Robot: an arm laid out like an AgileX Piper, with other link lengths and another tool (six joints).
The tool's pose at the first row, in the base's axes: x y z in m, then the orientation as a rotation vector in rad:
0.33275 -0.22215 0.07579 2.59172 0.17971 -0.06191
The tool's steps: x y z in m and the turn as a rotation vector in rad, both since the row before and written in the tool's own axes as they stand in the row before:
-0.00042 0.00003 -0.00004 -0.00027 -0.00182 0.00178
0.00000 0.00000 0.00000 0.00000 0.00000 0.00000
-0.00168 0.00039 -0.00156 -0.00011 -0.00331 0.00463
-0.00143 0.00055 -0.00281 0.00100 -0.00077 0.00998
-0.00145 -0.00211 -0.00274 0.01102 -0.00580 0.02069
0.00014 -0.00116 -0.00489 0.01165 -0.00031 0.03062
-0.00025 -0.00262 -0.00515 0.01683 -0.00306 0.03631
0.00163 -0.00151 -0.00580 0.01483 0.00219 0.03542
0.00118 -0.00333 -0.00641 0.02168 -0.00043 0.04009
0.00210 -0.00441 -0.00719 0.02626 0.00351 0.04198
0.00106 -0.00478 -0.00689 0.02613 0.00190 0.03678
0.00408 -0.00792 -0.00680 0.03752 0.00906 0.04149
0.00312 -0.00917 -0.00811 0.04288 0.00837 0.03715
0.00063 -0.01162 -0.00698 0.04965 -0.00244 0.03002
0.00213 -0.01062 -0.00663 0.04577 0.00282 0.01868
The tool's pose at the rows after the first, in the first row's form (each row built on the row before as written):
0.33234 -0.22220 0.07587 2.59145 0.17673 -0.06359
0.33234 -0.22220 0.07587 2.59145 0.17673 -0.06359
0.33075 -0.22191 0.07754 2.59142 0.16952 -0.06619
0.32944 -0.22107 0.08034 2.59302 0.15630 -0.06367
0.32778 -0.21800 0.08171 2.60477 0.12733 -0.06472
0.32790 -0.21450 0.08532 2.61757 0.08718 -0.05510
0.32758 -0.20967 0.08849 2.63494 0.03826 -0.04731
0.32931 -0.20551 0.09276 2.64973 -0.00804 -0.03275
0.33065 -0.19956 0.09681 2.67044 -0.06198 -0.02001
0.33310 -0.19248 0.10121 2.69462 -0.11793 -0.00108
0.33469 -0.18531 0.10540 2.71806 -0.16802 0.01432
0.33979 -0.17584 0.10855 2.75109 -0.22363 0.04218
0.34436 -0.16489 0.11288 2.78884 -0.27463 0.06915
0.34717 -0.15192 0.11572 2.83448 -0.31963 0.08083
0.35149 -0.14053 0.11932 2.87667 -0.34801 0.09722

